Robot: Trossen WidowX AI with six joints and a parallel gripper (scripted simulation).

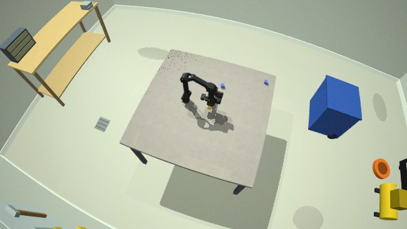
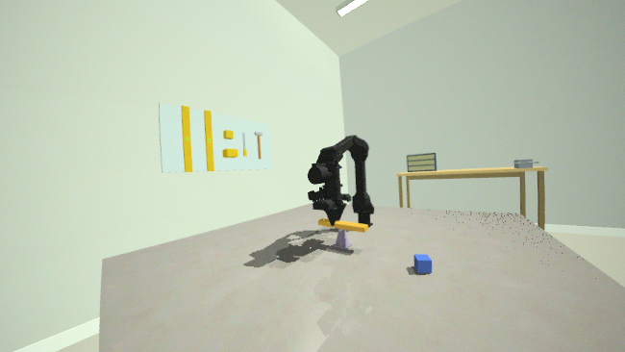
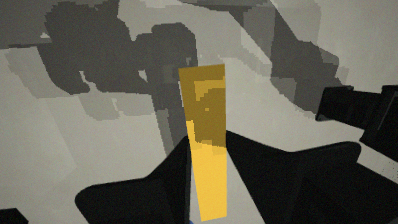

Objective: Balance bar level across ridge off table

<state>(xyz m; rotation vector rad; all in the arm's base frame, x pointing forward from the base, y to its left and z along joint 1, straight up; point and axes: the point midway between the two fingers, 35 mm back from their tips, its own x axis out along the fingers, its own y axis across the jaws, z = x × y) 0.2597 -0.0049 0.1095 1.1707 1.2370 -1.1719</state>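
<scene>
Right now my gripper tip is 30 mm to the right of the yellow bar.
</scene>
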